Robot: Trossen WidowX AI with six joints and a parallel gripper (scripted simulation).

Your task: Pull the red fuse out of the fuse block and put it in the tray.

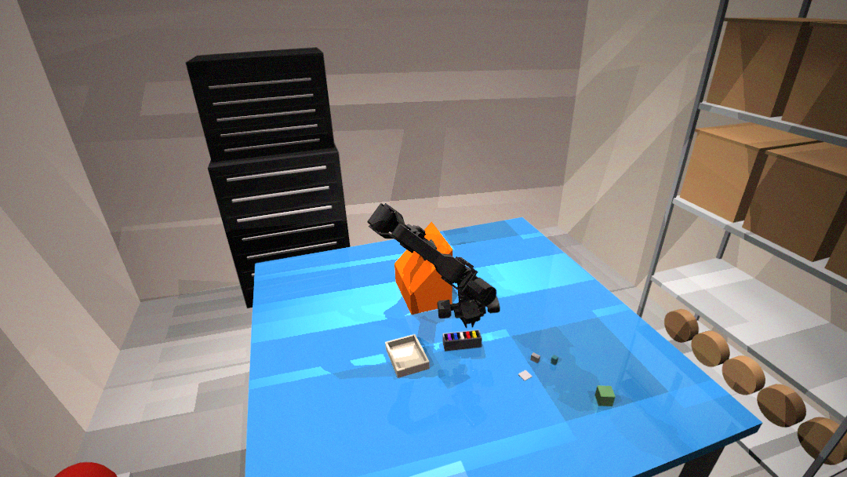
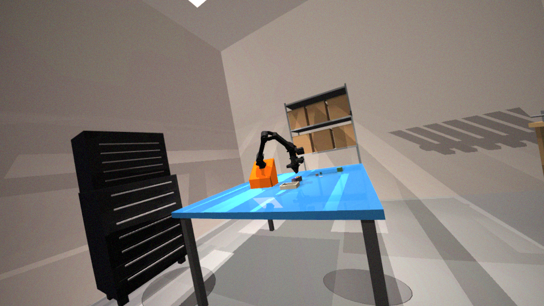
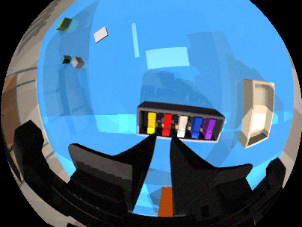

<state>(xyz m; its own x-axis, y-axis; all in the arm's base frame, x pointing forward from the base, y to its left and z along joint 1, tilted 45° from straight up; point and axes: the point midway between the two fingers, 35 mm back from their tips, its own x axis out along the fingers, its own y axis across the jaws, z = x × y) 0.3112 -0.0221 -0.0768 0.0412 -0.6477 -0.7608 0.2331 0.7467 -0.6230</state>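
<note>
The red fuse lies 50 mm below my gripper tip. The rest, counted from my gripper tip: tan tray 210 mm to the right, 70 mm below; grey tile 180 mm ahead, 110 mm to the left, 70 mm below; green cube 320 mm ahead, 280 mm to the left, 50 mm below.
</note>
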